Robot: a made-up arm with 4 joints.
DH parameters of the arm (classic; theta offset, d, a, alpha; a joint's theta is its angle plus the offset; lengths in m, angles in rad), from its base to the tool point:
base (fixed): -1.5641 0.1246 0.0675 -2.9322
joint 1: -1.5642 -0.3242 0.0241 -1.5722
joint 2: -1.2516 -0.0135 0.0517 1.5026
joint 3: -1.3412 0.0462 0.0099 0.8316
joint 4: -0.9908 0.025 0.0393 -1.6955
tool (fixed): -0.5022 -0.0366 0 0
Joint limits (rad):
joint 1: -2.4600..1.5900
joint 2: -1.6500..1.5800
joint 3: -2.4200..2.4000
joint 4: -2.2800..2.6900
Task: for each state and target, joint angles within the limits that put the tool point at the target. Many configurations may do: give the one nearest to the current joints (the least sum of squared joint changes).
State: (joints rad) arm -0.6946 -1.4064 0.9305 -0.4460
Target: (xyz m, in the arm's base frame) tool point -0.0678 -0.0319 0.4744
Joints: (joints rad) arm -0.2272 -1.6088 0.5121 -0.3767
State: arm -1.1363 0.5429 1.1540 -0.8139
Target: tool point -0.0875 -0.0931 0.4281
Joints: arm -1.3726 -0.1448 0.8062 -1.0840
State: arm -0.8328 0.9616 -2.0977 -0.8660
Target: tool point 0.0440 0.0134 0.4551
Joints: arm -0.6378 1.5800 -2.4040 -0.9036
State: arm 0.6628 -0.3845 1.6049 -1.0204
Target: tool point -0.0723 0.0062 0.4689
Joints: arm 0.6988 -1.2095 2.1271 -1.3360
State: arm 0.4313 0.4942 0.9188 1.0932
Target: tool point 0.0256 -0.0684 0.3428
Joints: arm 0.8356 0.3199 1.2894 1.2540
